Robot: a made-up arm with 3 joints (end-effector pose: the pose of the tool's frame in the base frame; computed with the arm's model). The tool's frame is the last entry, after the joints. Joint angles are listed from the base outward.
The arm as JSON. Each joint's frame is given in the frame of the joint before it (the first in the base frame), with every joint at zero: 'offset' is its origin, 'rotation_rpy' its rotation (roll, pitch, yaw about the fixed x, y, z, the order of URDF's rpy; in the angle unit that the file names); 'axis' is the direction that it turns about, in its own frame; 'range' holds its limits. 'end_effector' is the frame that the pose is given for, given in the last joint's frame.
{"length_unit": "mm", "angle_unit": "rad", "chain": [
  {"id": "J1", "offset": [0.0, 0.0, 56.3], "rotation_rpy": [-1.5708, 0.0, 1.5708], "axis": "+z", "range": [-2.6, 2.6]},
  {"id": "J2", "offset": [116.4, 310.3, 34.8], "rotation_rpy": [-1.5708, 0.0, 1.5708], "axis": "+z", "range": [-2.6, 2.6]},
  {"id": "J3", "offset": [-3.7, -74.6, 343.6], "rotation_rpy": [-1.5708, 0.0, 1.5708], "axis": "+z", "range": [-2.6, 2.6]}
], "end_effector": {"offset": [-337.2, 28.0, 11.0], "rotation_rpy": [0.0, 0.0, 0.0]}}
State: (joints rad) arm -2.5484 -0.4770 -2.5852
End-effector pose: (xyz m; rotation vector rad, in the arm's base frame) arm 0.1732 0.2847 0.3482 0.5024 2.4280 -0.5615
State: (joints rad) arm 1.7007 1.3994 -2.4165
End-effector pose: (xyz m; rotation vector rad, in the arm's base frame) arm -0.0158 -0.1102 0.0954 0.4425 -1.5752 -0.6872
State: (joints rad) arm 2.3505 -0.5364 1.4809
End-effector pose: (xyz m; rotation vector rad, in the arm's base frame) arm -0.1414 0.2307 0.6165 -1.4608 1.6787 0.1743
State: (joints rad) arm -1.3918 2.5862 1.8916
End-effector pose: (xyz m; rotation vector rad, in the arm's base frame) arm -0.0469 0.2160 -0.5478 -1.1384 -1.3191 -0.4366
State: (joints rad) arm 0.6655 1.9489 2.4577
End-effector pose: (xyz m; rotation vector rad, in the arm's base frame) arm -0.1109 -0.4613 0.2168 2.3924 0.2679 -1.7704
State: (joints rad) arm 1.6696 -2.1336 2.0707
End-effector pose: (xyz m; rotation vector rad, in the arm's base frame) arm -0.0557 -0.3162 0.6268 0.7129 1.3416 -0.1155
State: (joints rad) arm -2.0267 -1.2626 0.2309
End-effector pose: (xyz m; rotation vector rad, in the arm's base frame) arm -0.1449 0.0465 -0.2296 1.8412 0.5942 1.4050
